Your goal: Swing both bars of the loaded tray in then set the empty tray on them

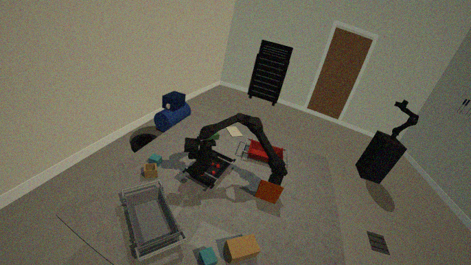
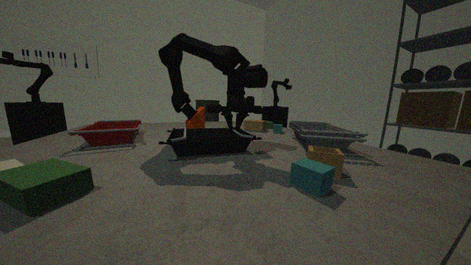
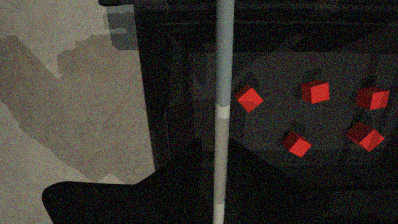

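Now: gripper tip 43 cm to the left of the red tray, 28 cm past it and 1 cm above it. From my gripper tip the other things lie so: pale flat card: 62 cm to the right, 5 cm below, 3 cm ahead.
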